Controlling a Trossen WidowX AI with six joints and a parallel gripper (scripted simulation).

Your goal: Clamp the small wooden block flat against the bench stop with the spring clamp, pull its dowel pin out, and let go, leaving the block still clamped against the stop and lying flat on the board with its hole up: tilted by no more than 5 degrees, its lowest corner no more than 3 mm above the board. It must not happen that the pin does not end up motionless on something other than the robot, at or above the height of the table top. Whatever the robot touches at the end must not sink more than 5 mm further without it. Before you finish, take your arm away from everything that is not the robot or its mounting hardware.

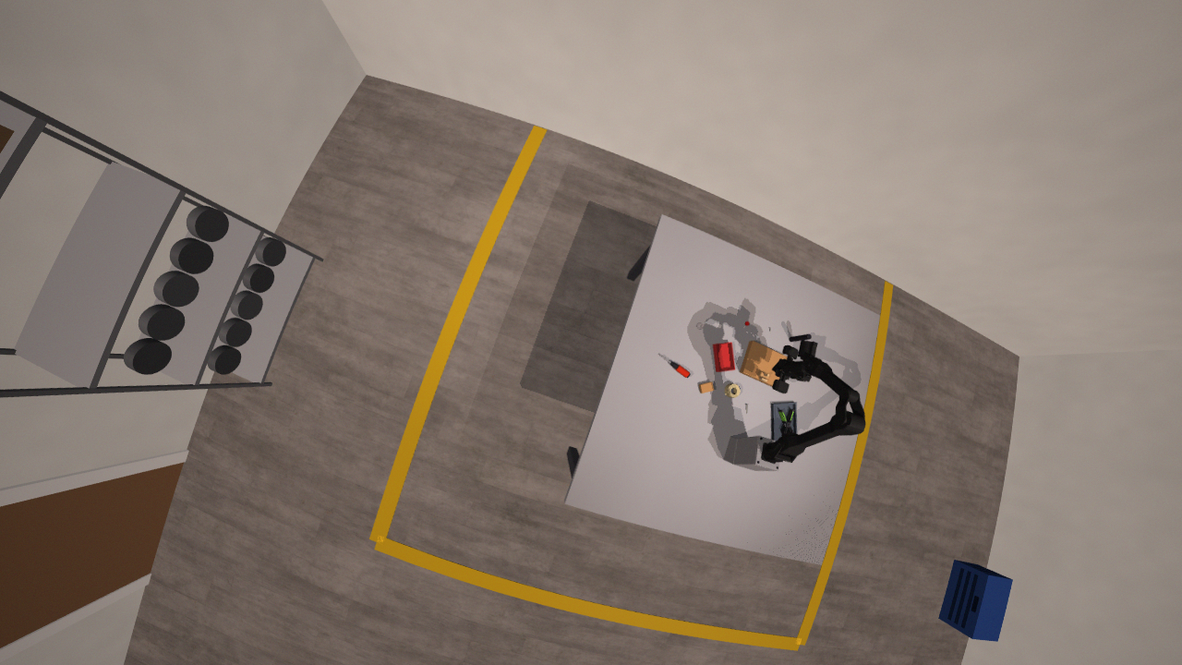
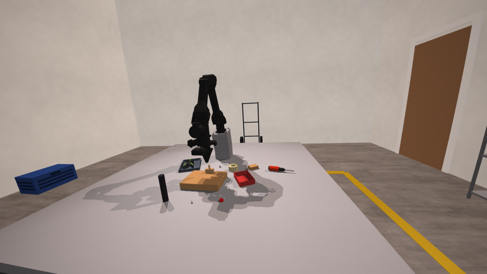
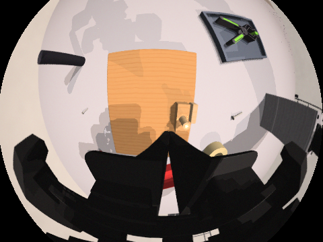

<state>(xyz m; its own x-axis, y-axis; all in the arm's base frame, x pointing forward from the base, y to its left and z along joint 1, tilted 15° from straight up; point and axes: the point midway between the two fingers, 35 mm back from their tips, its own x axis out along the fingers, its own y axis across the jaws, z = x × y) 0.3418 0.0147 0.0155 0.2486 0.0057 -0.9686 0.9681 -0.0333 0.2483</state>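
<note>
My hand is 20 mm past the dowel pin and 80 mm above it. Round my hand: bench stop 40 mm behind, 10 mm to the right, 90 mm below; then wooden board 30 mm ahead, 10 mm to the right, 120 mm below; then small wooden block 20 mm behind, 90 mm below.
</note>
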